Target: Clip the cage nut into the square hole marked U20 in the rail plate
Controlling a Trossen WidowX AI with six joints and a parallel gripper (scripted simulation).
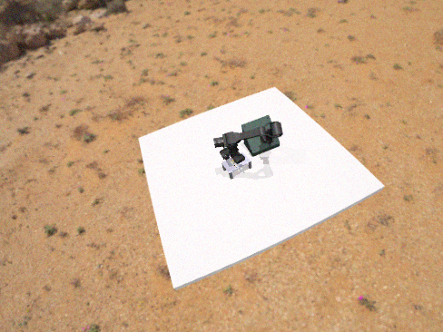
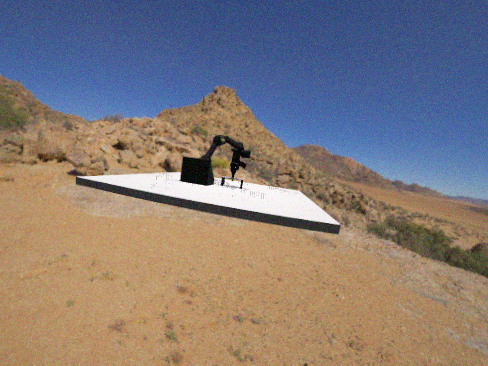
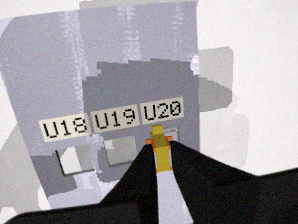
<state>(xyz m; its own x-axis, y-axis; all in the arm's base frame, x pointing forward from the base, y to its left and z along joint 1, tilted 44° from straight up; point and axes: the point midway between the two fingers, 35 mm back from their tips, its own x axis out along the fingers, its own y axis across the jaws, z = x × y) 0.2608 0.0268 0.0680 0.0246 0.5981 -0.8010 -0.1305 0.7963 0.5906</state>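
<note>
Now: gripper tip 1 cm above the cage nut.
</note>
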